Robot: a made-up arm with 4 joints. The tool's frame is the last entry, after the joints. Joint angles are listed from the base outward. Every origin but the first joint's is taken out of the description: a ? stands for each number. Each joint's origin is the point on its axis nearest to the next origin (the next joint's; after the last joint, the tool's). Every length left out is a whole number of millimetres.
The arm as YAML. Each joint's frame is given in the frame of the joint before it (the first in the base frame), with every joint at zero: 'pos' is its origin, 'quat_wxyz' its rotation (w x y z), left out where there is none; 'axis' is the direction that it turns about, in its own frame. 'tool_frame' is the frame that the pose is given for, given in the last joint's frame.
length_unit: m
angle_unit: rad
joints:
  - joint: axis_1
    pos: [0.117, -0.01, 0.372]
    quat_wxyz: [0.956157, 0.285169, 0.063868, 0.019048]
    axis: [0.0, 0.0, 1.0]
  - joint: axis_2
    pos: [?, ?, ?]
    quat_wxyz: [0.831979, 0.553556, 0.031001, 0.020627]
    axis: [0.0, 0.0, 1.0]
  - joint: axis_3
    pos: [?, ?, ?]
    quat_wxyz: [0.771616, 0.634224, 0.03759, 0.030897]
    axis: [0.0, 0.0, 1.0]
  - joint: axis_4
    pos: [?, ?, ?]
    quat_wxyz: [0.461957, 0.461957, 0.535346, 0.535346]
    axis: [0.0, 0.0, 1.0]
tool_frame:
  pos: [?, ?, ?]
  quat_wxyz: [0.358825, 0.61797, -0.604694, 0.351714]
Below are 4 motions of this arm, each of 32 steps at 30 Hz.
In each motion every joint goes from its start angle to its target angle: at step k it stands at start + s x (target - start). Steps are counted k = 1, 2, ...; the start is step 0. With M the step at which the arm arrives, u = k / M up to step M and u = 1 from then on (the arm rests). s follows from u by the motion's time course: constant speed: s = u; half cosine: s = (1 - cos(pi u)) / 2; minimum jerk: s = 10 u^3 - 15 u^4 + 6 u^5.
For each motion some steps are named. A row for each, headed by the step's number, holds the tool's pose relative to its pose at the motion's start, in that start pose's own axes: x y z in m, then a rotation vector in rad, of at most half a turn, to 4 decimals.
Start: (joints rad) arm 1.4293 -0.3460 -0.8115 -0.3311
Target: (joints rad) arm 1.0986 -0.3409 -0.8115 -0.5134
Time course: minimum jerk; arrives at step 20
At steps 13, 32:
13: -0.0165 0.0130 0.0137 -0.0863 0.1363 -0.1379
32: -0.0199 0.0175 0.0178 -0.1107 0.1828 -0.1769

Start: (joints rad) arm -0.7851 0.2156 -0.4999 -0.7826
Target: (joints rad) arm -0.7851 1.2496 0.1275 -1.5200
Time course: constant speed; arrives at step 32
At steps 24, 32:
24: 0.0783 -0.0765 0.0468 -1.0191 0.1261 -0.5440
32: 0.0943 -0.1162 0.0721 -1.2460 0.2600 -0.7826

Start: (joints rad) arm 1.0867 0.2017 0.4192 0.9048
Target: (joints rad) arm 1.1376 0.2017 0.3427 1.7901
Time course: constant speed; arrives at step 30
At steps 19, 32:
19: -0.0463 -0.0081 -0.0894 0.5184 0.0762 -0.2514
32: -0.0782 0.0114 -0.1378 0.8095 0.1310 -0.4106

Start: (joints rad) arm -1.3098 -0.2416 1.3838 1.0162
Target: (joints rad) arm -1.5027 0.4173 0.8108 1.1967
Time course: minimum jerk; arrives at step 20
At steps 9, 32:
9: -0.0248 0.0339 -0.0612 0.2935 0.0889 -0.0670
32: -0.0322 0.1216 -0.1271 0.7368 0.1667 -0.0640

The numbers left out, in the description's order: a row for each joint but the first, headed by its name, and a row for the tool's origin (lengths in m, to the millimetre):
axis_2: 0.032 -0.122 0.0
axis_3: 0.02 -0.18 0.0
axis_4: 0.135 -0.089 0.0
tool: 0.145 -0.076 0.0

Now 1 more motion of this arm.
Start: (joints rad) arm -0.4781 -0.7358 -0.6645 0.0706
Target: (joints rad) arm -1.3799 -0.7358 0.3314 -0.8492
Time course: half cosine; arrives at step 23
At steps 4, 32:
4: -0.0077 -0.0014 0.0069 -0.0722 0.0060 -0.0909
32: -0.0918 0.0137 0.0336 -0.7360 0.9964 -0.9794

